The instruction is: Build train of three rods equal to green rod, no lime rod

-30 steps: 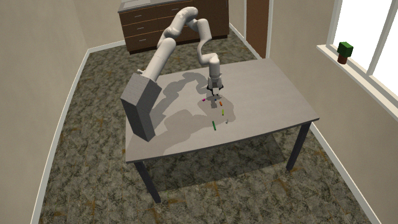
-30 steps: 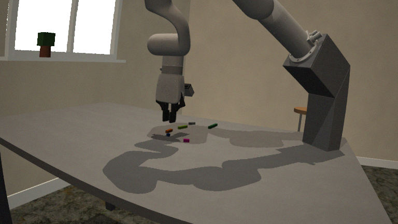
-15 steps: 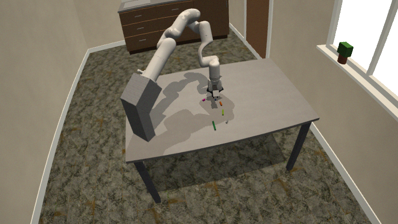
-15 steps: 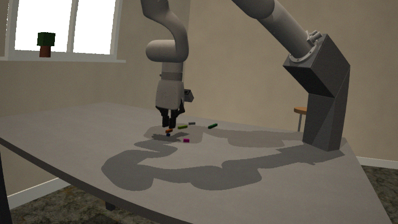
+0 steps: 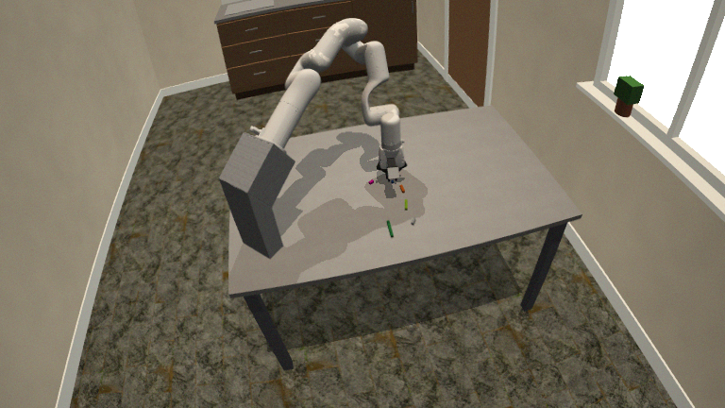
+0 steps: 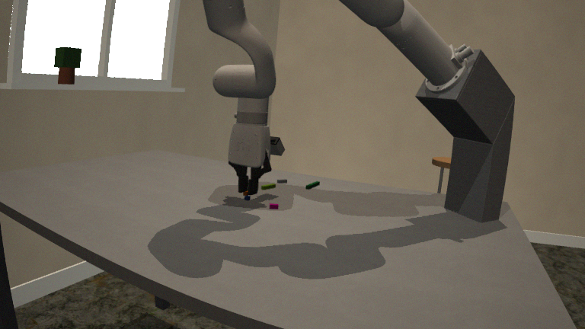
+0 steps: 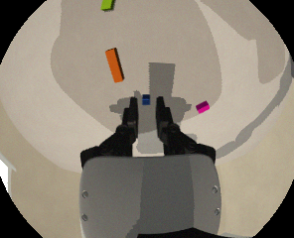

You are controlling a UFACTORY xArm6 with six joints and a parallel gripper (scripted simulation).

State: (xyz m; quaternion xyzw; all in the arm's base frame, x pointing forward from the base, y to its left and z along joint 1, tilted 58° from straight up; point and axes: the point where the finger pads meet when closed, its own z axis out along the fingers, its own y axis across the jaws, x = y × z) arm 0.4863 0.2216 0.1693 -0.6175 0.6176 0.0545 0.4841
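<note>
Right now my hand is 30 mm above the blue rod. From my hand the other things lie so: lime rod: 130 mm to the right, 70 mm ahead, 30 mm below; orange rod: 50 mm ahead, 40 mm to the right, 30 mm below; magenta rod: 90 mm behind, 30 mm below, 10 mm to the right.
</note>
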